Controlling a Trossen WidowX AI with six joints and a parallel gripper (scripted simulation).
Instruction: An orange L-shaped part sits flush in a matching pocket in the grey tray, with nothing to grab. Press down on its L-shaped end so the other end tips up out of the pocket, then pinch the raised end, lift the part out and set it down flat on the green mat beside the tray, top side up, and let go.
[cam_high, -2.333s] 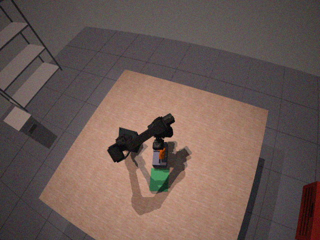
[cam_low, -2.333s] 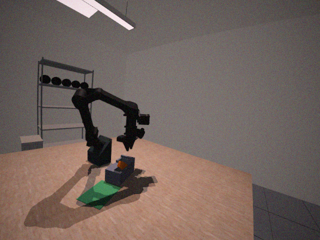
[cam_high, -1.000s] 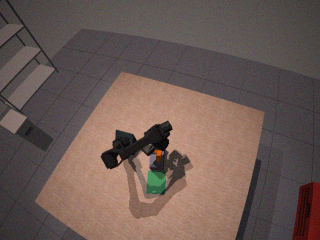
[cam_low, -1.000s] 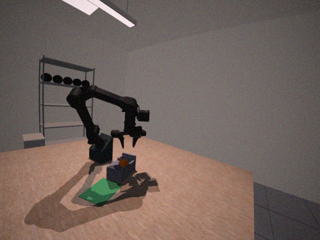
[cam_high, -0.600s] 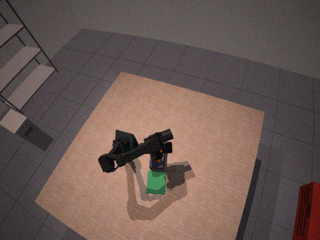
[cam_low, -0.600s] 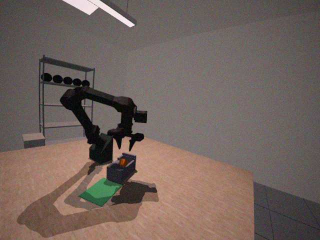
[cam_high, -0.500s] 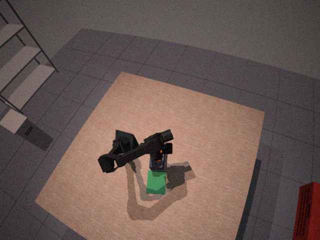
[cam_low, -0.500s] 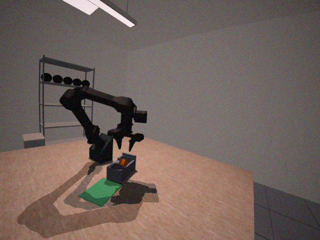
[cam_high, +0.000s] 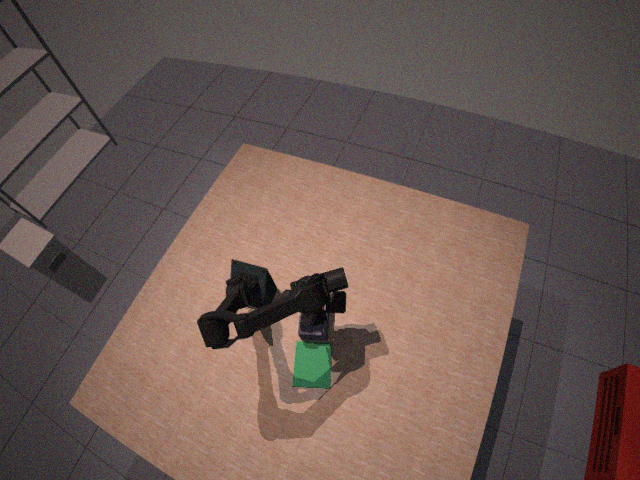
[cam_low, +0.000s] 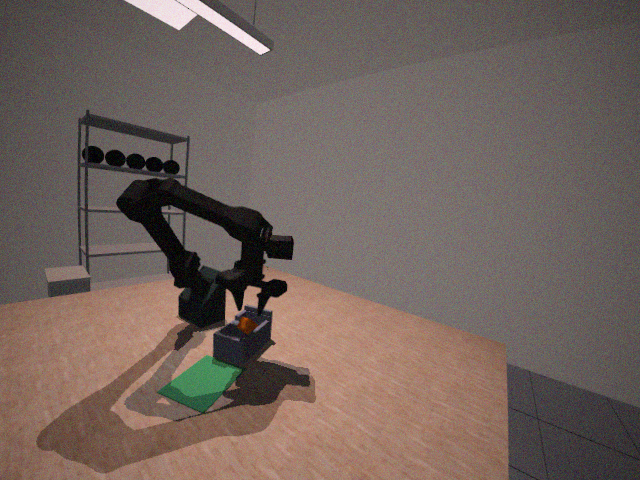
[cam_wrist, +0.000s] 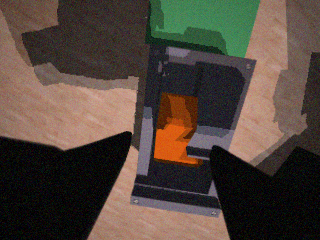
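The orange L-shaped part lies 20 mm behind my gripper tip, 30 mm to the left of it and 70 mm below it. Round my gripper tip: green mat (10 mm ahead, 150 mm to the right, 120 mm below).
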